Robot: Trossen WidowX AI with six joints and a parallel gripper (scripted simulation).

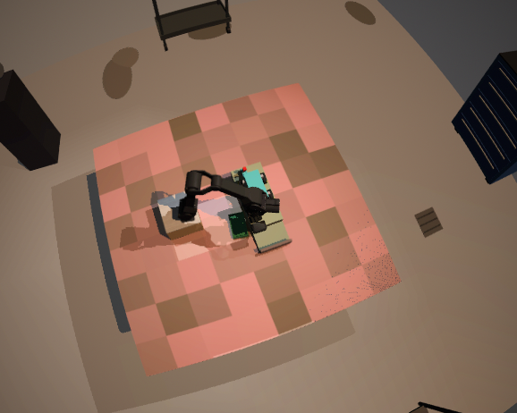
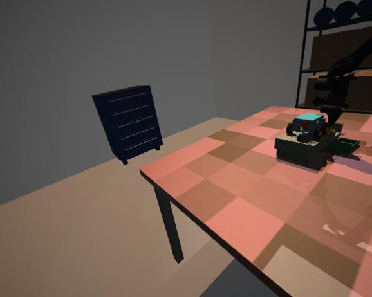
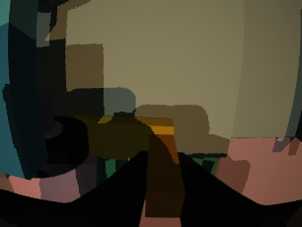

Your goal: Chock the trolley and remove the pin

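Right now my gripper tip is 10 mm short of the red-headed stop pin, 220 mm to the right of it and 40 mm below it. The rest, counted from my gripper tip: teal trolley: 40 mm ahead, 120 mm to the left, 20 mm above; green tray: 70 mm behind, 100 mm below; olive ramp: 40 mm ahead, 110 mm to the left, 40 mm below.
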